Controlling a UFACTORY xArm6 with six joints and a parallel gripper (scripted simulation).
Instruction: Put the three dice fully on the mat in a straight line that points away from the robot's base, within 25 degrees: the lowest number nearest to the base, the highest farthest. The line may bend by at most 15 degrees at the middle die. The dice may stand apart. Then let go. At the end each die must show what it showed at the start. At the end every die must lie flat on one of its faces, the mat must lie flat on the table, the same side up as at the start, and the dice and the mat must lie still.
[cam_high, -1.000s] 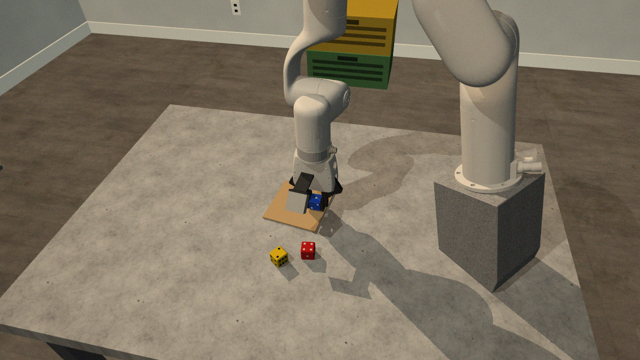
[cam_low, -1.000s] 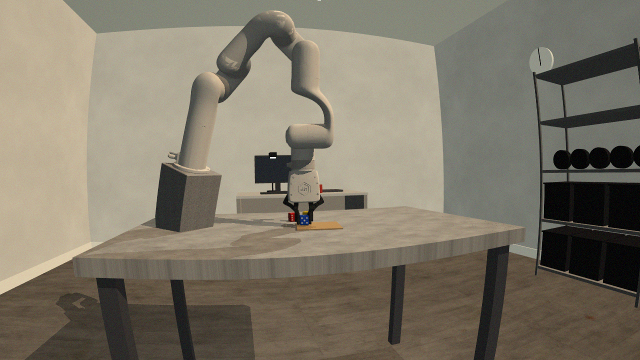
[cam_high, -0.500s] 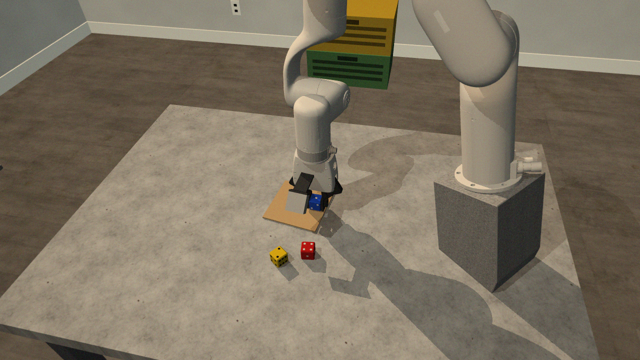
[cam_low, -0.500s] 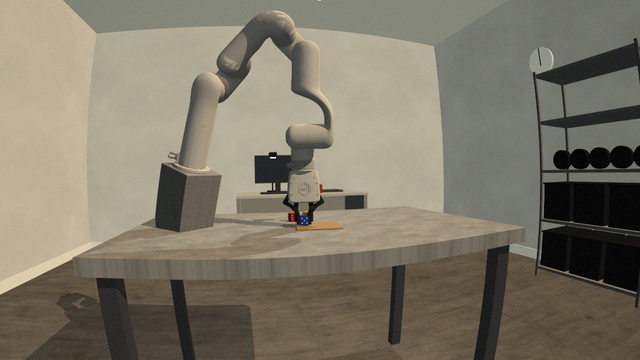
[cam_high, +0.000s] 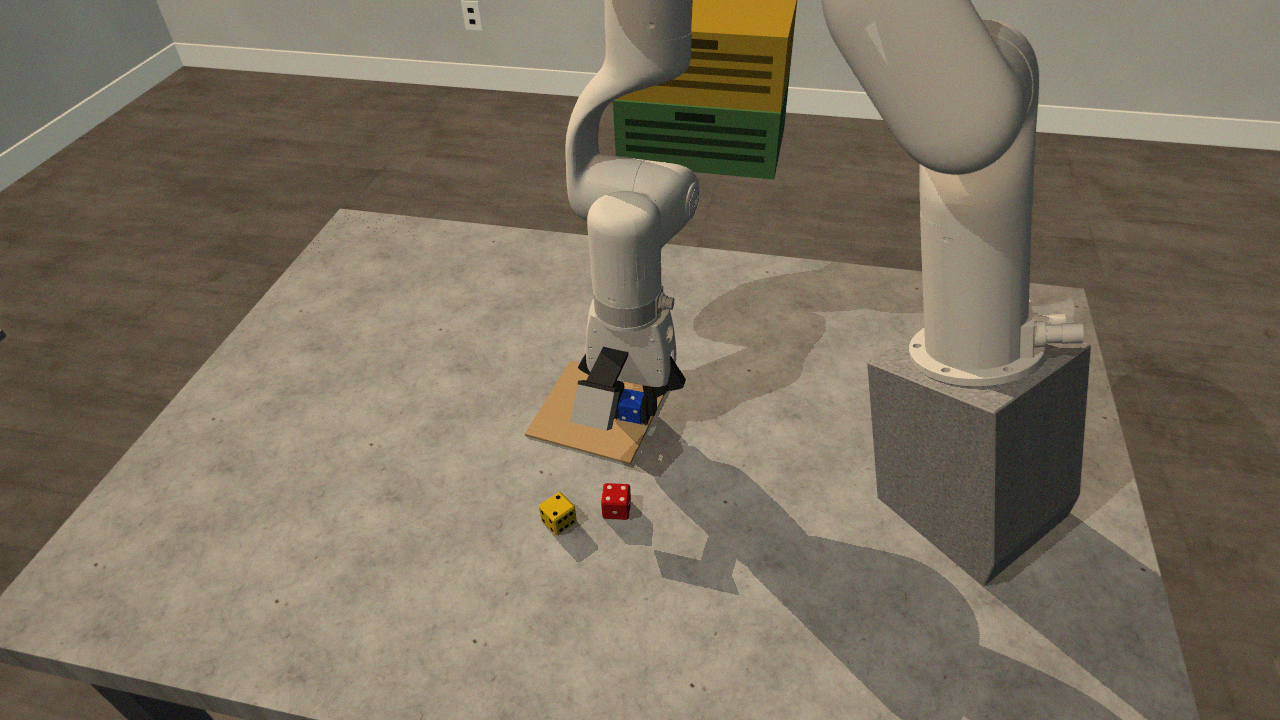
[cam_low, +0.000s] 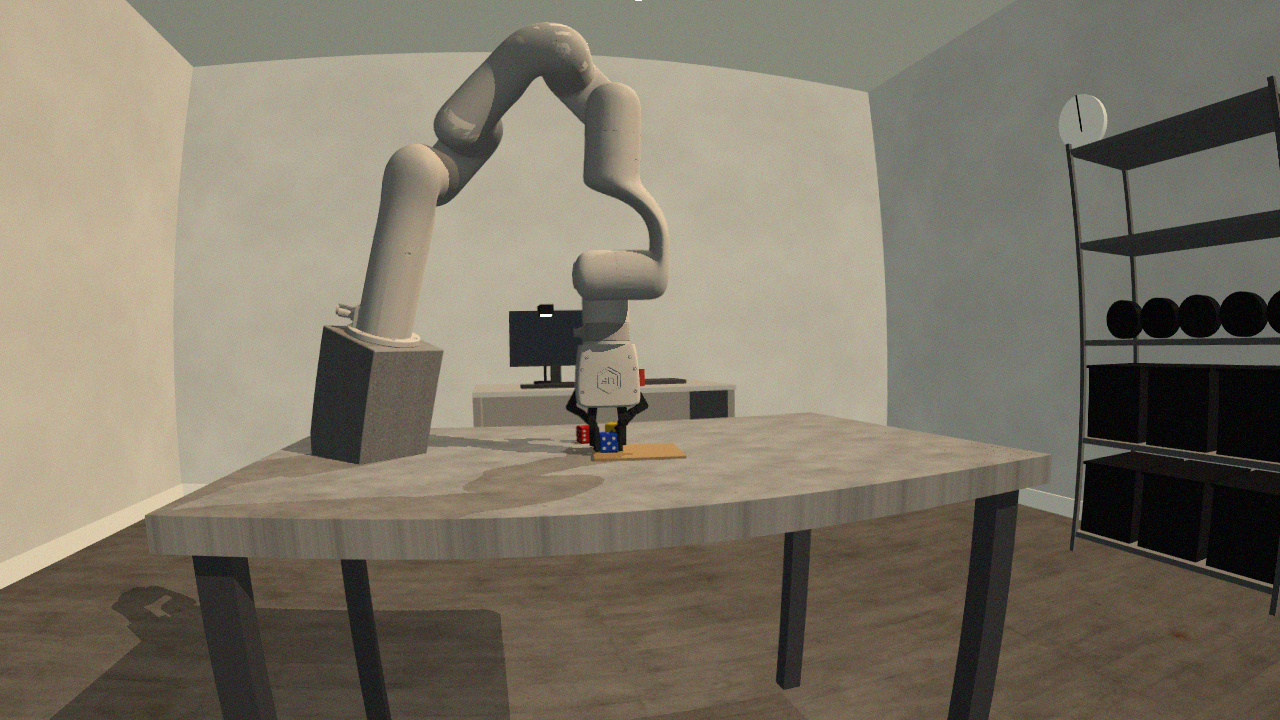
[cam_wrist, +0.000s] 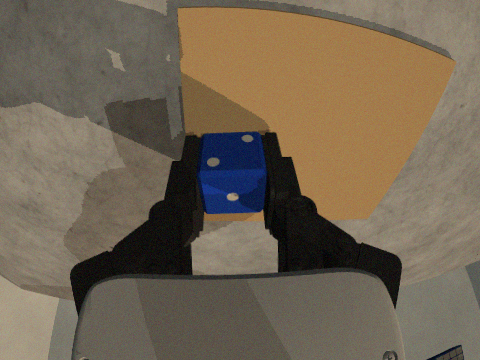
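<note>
My hand is 10 mm above the blue die. Round my hand: red die: 20 mm behind, 140 mm to the left, 10 mm below; then yellow die: 40 mm ahead, 170 mm to the left, 10 mm below; then mat: 50 mm ahead, 20 mm below.
</note>
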